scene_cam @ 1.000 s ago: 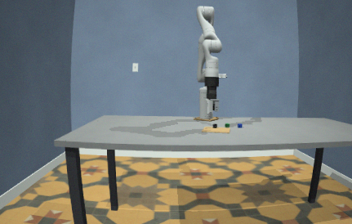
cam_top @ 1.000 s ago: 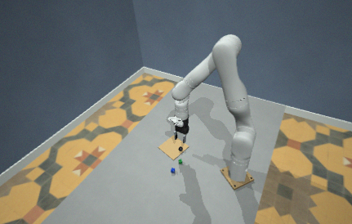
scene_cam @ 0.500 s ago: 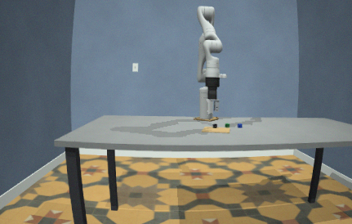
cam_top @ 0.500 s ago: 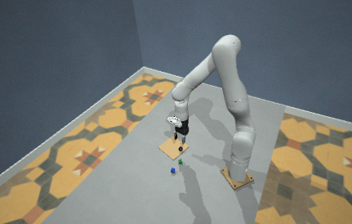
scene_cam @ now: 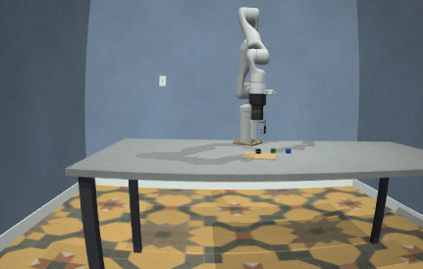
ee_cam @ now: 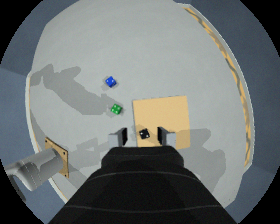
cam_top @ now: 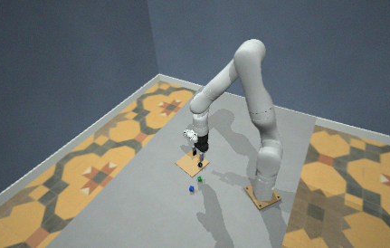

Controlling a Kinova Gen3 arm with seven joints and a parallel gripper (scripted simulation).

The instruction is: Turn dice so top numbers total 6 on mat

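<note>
Right now the green die is 4 cm behind my hand, 7 cm to the left of it and 10 cm below it. Also, from my hand: black die (1 cm to the right, 9 cm below); blue die (2 cm behind, 14 cm to the left, 10 cm below); tan mat (5 cm ahead, 2 cm to the right, 11 cm below).
</note>
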